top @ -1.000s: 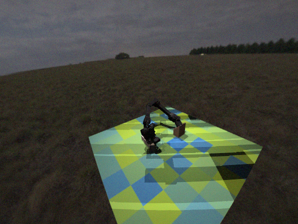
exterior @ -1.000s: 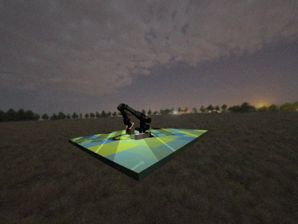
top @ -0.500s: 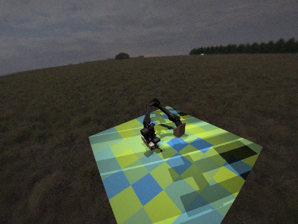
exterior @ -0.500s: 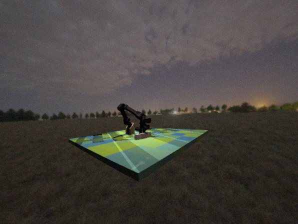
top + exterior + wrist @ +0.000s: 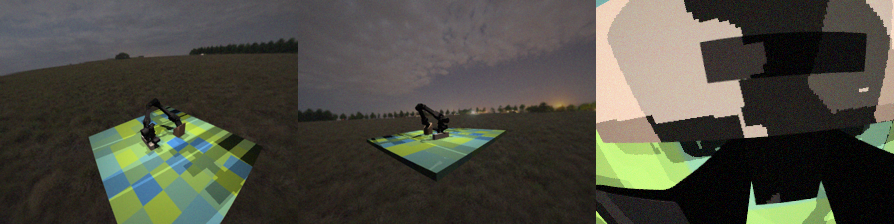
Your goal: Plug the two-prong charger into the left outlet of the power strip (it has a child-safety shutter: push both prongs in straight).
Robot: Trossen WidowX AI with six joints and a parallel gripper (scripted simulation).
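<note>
Now: gripper tip 20 mm short of the black two-prong charger and 10 mm below it.
</note>
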